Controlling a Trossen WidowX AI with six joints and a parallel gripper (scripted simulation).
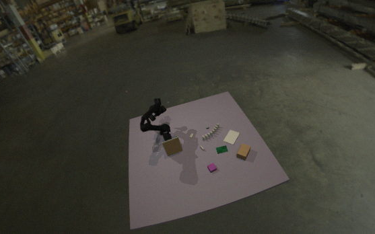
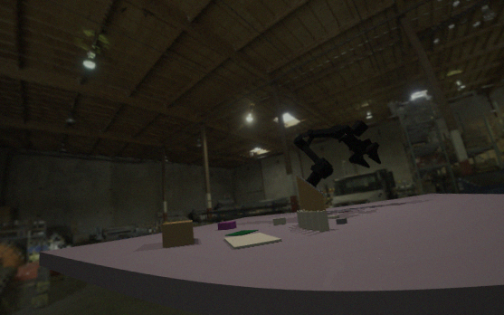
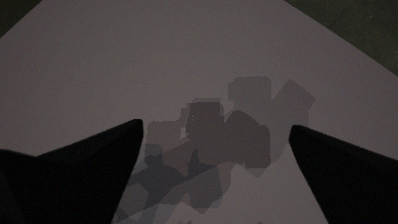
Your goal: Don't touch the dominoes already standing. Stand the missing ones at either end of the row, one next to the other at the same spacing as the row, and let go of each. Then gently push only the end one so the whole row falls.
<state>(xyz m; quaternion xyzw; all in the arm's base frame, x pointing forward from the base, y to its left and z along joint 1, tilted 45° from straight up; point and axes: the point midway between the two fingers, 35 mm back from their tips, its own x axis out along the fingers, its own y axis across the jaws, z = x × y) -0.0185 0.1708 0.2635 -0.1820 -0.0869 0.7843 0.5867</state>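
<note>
The small dark piece lies 450 mm ahead of my gripper tip, 230 mm to the right of it and 190 mm below it. Also, from my gripper tip: magenta block 290 mm ahead, 680 mm to the right, 180 mm below; cream flat tile 600 mm ahead, 450 mm to the right, 190 mm below; green flat tile 450 mm ahead, 540 mm to the right, 190 mm below.
</note>
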